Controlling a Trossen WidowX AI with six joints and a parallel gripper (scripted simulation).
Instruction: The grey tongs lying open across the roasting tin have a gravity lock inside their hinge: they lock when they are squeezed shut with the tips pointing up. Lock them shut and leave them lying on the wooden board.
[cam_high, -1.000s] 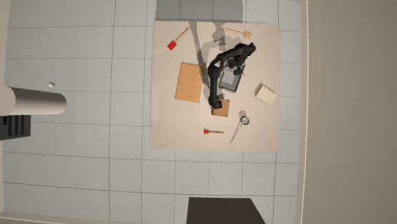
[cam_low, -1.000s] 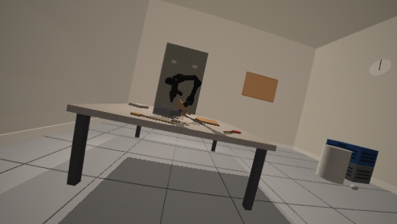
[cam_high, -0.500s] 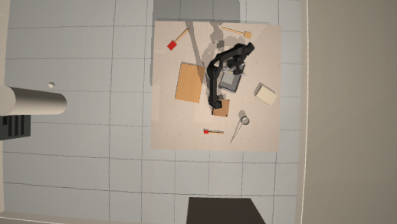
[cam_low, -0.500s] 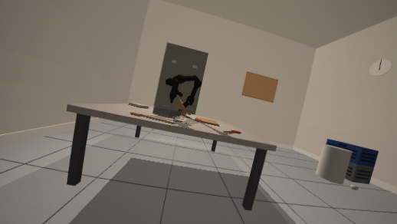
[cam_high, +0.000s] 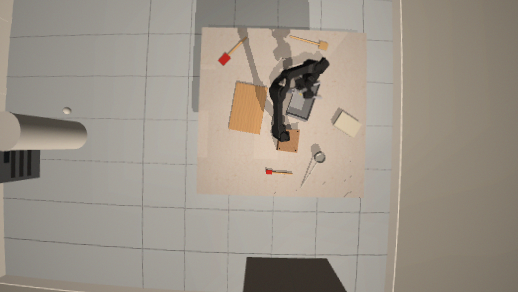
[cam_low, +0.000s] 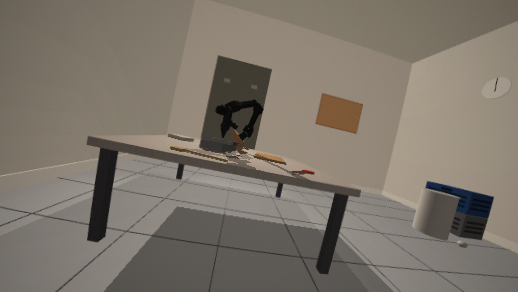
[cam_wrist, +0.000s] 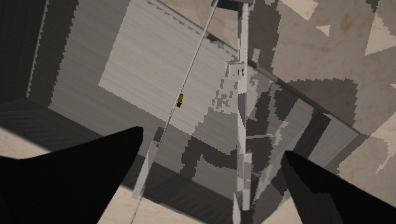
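Now: the grey roasting tin 70 mm below my gripper tip, 50 mm behind it and 10 mm to the right of it. The rest, counted from my gripper tip: cream block 350 mm to the right, 250 mm behind, 80 mm below; then red-headed tool 520 mm to the left, 340 mm ahead, 90 mm below; then wooden board 400 mm to the left, 100 mm behind, 90 mm below.
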